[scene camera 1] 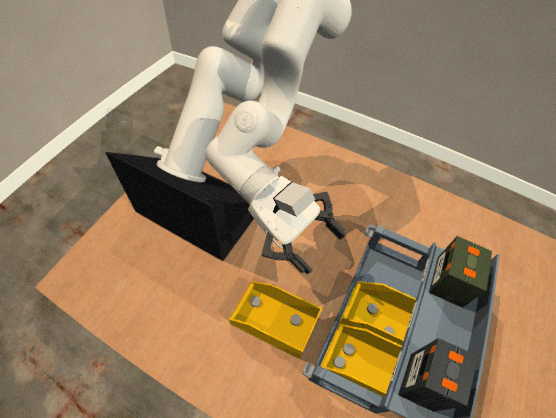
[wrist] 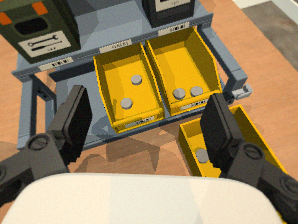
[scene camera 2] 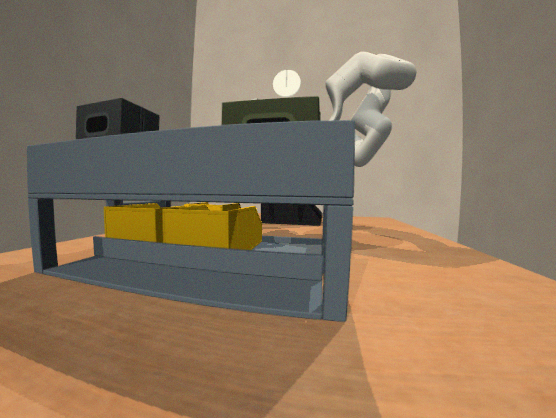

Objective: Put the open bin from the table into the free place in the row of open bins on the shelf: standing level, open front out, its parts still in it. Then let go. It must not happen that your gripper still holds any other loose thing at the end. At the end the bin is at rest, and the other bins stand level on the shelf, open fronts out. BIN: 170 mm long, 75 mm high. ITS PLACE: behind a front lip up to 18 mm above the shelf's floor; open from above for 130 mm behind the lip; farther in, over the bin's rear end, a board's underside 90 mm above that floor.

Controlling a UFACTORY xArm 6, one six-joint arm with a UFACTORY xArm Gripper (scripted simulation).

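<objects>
There is a yellow bin that I can see in scene camera 1 (373, 360), and the wrist view and scene camera 2 show it too. I also see a yellow bin in scene camera 1 (394, 307), with the bin appearing in scene camera 2 and in the wrist view as well. On the yellow bin, (scene camera 2: 144, 222) and (wrist: 153, 38) are the same spot. The yellow bin also gives me (scene camera 2: 241, 228) and (wrist: 101, 74), and these are the same spot on it.
</objects>
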